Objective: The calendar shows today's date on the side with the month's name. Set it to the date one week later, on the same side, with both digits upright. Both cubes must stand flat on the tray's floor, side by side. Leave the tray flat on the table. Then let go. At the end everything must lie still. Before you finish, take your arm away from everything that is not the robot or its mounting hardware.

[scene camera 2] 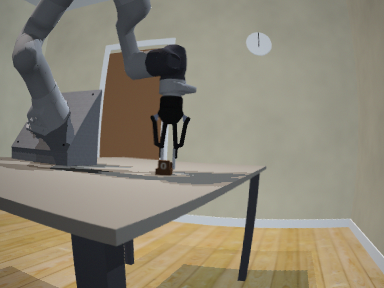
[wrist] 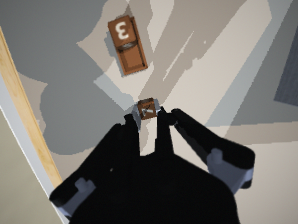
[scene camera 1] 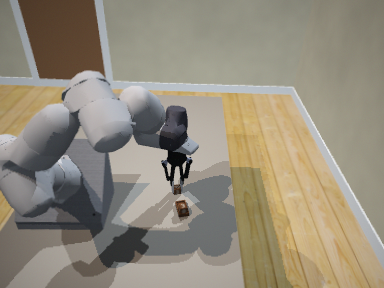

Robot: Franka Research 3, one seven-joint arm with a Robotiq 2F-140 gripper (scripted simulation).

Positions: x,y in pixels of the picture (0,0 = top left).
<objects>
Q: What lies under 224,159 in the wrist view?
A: The gripper.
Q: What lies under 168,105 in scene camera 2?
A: The gripper.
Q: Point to a brown tray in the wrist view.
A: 132,59
</objects>
